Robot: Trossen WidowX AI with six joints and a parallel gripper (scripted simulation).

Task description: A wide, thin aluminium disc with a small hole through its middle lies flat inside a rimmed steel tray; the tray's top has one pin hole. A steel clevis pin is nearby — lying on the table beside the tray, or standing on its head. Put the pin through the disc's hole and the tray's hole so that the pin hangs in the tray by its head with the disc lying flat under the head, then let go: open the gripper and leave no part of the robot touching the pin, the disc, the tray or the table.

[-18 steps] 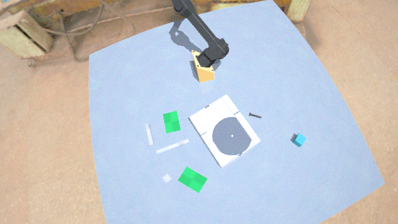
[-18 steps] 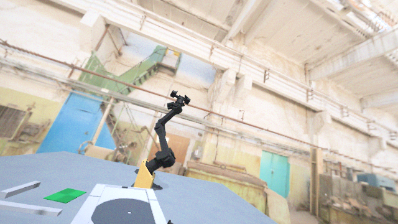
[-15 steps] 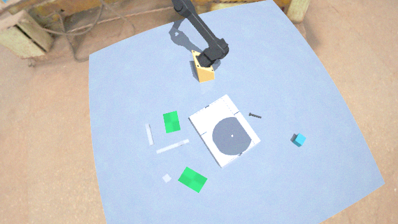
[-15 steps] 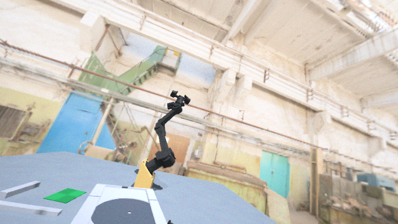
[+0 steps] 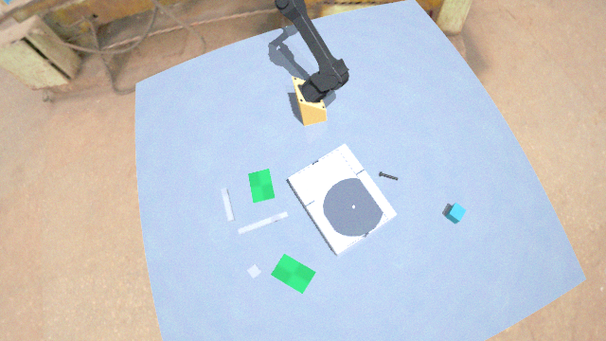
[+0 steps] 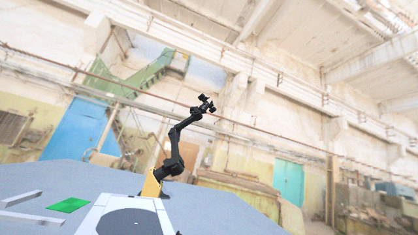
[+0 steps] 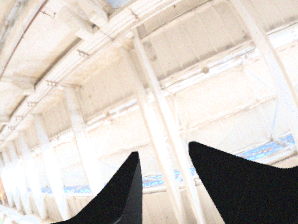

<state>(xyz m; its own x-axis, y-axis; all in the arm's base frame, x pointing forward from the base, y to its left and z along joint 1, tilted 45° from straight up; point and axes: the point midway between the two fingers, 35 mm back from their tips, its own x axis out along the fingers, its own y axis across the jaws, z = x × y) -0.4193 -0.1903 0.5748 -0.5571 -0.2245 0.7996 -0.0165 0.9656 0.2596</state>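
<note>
My gripper tip is 630 mm short of the steel clevis pin, 160 mm to the left of it and 740 mm above it. Also, from my gripper tip: white steel tray (640 mm ahead, 320 mm to the right, 700 mm below); then cyan cube (830 mm ahead, 40 mm to the right, 720 mm below); then grey aluminium disc (680 mm ahead, 310 mm to the right, 690 mm below).
</note>
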